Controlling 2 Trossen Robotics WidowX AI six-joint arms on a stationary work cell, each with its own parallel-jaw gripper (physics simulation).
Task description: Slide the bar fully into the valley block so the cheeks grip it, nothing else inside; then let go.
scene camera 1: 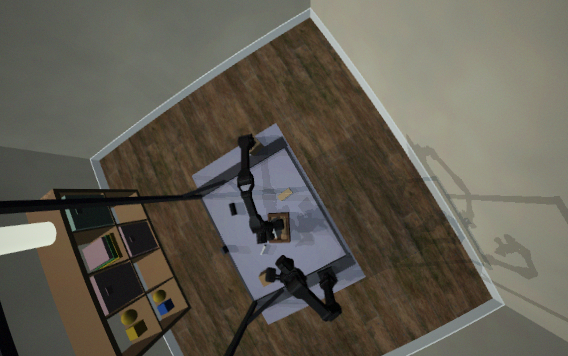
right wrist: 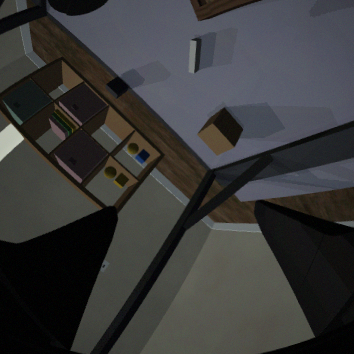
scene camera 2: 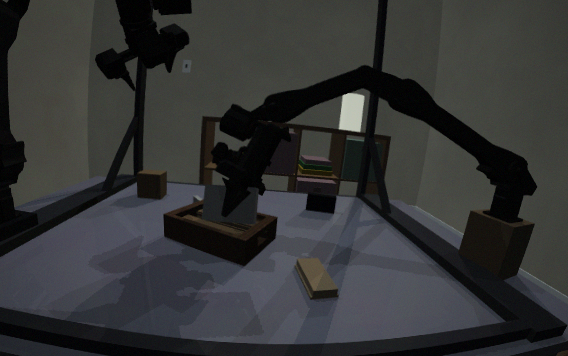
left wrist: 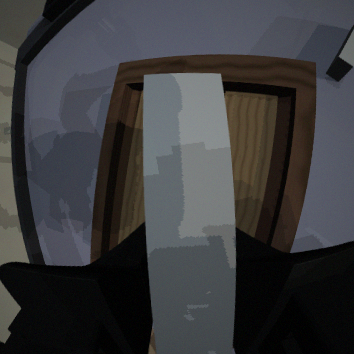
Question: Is the right gripper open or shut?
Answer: Open.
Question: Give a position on a grey block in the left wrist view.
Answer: At 189,214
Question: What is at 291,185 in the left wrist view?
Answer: A valley block.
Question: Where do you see a frame posts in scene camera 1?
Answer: At 21,206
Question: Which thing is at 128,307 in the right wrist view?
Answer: A frame posts.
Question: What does the right gripper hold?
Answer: Nothing.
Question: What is the left gripper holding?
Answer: A grey block.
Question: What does the tan bar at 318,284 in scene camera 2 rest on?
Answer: The table.
